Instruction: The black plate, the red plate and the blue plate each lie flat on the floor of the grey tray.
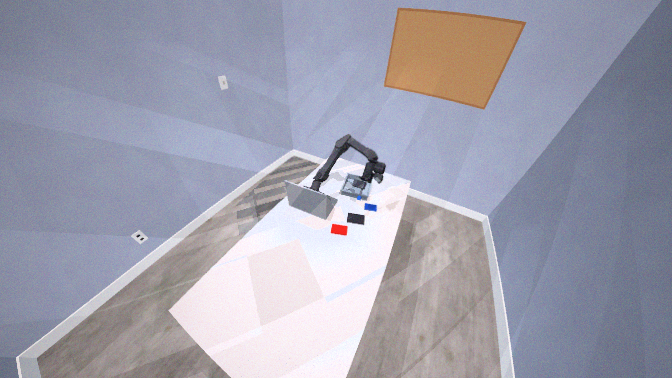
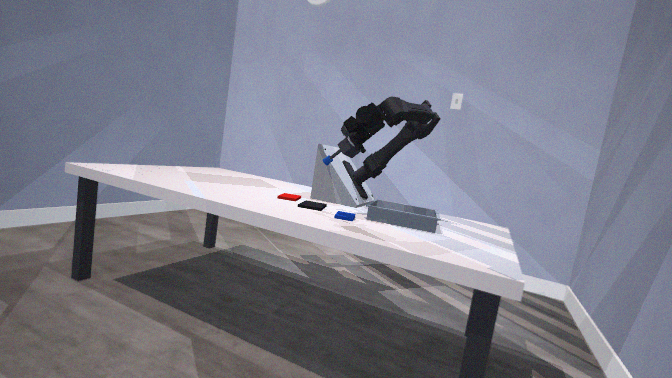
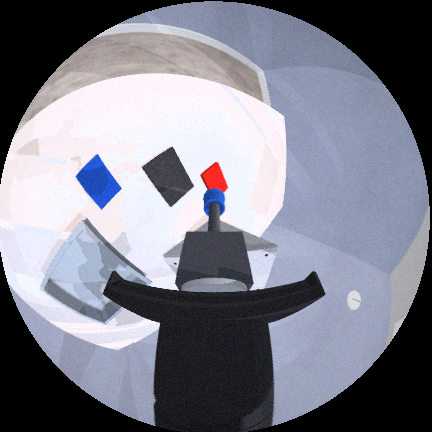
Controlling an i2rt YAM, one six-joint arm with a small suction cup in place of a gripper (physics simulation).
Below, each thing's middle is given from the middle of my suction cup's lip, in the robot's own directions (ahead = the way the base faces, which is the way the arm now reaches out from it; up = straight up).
Labels:
My suction cup is now 20 mm short of the black plate point(image 3: 166, 172), 20 mm to the left of it and 170 mm above it. Round my suction cup: blue plate point(image 3: 95, 178) 60 mm ahead, 140 mm to the left, 170 mm below; grey tray point(image 2: 414, 217) 130 mm behind, 270 mm to the left, 150 mm below.

